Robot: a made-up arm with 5 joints. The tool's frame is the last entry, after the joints. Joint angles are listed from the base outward. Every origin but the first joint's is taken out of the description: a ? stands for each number. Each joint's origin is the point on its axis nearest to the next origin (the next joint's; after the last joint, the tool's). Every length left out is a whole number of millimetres.
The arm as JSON. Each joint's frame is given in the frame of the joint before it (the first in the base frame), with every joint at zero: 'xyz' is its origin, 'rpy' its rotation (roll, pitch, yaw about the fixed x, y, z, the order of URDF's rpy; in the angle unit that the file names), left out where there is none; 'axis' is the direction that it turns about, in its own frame. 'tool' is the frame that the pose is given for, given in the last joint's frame.
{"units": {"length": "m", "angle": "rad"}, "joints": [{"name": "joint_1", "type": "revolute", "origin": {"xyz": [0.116, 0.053, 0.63], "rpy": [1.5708, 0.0, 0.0]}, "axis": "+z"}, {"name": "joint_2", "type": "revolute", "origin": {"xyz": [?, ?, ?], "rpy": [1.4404, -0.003, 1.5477]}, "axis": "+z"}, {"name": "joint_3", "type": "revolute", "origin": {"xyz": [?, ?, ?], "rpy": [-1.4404, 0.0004, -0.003]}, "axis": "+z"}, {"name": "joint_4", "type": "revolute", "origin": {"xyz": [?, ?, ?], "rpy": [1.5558, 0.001, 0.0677]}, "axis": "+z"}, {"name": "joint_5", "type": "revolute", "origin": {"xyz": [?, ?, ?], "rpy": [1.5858, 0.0, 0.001]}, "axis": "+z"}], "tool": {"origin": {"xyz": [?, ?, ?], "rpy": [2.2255, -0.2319, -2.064]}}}
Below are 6 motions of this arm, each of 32 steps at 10 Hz.
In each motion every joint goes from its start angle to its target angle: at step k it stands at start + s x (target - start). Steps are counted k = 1, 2, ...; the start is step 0. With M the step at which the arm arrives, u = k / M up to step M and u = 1 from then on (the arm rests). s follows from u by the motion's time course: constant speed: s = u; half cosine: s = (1 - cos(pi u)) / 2; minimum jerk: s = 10 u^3 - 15 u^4 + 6 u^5.
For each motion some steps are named. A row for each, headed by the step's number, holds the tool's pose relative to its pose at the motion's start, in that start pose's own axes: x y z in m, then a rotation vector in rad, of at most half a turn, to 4 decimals.
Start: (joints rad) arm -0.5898 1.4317 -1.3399 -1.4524 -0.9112
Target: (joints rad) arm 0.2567 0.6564 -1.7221 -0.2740 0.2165
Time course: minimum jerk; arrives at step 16
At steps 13, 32:
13: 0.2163 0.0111 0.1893 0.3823 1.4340 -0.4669
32: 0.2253 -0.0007 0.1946 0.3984 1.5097 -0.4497

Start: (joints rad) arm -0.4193 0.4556 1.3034 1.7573 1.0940
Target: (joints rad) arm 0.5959 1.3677 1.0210 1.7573 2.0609
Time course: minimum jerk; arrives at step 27
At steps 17, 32:
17: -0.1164 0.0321 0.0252 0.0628 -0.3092 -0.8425
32: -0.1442 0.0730 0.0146 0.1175 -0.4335 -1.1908

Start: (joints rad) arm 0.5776 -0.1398 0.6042 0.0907 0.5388
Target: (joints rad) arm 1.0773 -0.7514 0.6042 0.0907 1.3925
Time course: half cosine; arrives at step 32
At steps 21, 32:
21: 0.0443 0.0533 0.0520 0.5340 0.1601 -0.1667
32: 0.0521 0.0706 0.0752 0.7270 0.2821 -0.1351

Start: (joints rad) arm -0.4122 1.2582 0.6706 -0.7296 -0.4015
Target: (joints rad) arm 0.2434 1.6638 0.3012 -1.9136 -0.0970
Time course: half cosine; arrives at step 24
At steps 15, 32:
15: -0.0360 -0.0108 -0.0505 0.0937 -0.1445 -0.3331
32: -0.0271 -0.0345 -0.0728 0.1360 -0.2865 -0.4246

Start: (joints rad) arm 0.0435 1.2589 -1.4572 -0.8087 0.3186
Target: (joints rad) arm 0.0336 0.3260 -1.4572 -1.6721 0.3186
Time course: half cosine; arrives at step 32
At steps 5, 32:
5: -0.0116 0.0100 -0.0023 0.0730 0.0357 -0.0022
32: -0.1791 0.2271 0.1504 1.1583 0.5719 -0.4182

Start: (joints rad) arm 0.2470 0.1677 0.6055 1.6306 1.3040
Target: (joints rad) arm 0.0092 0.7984 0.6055 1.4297 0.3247
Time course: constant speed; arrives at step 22
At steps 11, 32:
11: -0.0181 0.0346 -0.0117 -0.3000 -0.5266 0.4041
32: -0.0224 0.0589 -0.0295 -0.5923 -1.0089 0.8879

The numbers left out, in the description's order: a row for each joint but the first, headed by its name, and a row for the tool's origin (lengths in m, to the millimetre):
joint_2: -0.082 -0.033 0.0
joint_3: -0.104 -0.174 0.0
joint_4: 0.02 -0.036 0.0
joint_5: 0.19 0.119 0.0
tool: -0.004 0.031 0.0

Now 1 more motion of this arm.
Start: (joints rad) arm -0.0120 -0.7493 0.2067 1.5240 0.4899
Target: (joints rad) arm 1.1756 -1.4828 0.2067 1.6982 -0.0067
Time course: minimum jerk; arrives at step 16
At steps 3, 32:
3: -0.0097 -0.0047 -0.0046 0.0203 -0.0710 0.0076
32: -0.0581 -0.0675 -0.1644 0.2365 -1.5207 0.3126

